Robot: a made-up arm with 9 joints.
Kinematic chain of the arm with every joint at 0, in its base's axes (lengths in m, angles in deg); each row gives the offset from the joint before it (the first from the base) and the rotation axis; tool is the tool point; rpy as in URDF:
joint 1: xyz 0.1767 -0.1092 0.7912 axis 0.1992 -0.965 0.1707
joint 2: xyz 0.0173 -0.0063 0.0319 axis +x
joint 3: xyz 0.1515 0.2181 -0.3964 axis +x
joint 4: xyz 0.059 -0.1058 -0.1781 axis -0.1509 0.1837 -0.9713
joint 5: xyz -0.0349 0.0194 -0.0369 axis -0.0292 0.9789 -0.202
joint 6: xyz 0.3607 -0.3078 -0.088 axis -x
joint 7: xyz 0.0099 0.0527 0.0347 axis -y
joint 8: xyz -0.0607 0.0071 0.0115 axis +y
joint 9: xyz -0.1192 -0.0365 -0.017 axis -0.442 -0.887 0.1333
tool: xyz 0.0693 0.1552 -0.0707 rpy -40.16 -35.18 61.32
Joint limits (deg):
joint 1: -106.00..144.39
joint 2: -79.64..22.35
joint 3: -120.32..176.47
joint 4: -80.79..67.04
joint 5: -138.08..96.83
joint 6: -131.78..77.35
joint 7: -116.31..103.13
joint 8: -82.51..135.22
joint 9: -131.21..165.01
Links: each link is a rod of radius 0.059 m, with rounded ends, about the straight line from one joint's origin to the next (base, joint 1, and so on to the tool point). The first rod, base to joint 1, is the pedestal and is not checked.
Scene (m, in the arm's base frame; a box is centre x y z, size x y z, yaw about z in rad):
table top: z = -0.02
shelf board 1: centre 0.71 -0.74 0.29 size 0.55 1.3 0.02 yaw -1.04
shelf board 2: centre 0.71 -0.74 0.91 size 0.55 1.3 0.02 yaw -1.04
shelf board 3: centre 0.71 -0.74 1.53 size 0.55 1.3 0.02 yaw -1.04
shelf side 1: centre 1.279 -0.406 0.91 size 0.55 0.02 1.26 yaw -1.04
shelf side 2: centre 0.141 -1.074 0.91 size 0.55 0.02 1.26 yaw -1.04
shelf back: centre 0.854 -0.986 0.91 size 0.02 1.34 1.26 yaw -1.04
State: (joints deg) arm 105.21 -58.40 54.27 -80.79 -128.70 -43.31 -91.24 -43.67 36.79
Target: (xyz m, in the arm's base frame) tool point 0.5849 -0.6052 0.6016
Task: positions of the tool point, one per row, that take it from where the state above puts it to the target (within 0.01 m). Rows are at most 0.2 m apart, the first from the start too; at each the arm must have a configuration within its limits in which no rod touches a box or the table.
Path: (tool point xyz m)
1: 0.6994 -0.4692 1.1316
2: 0.6674 -0.3542 1.0472
3: 0.6025 -0.2502 0.9793
4: 0.5154 -0.1601 0.9321
5: 0.4159 -0.0846 0.9070
6: 0.4494 -0.1145 0.8417
7: 0.4666 -0.1517 0.7746
8: 0.4665 -0.1968 0.7092
9: 0.4475 -0.2489 0.6497
10: 0.4089 -0.3054 0.6016
11: 0.4797 -0.4649 0.5886
12: 0.5849 -0.6052 0.6015

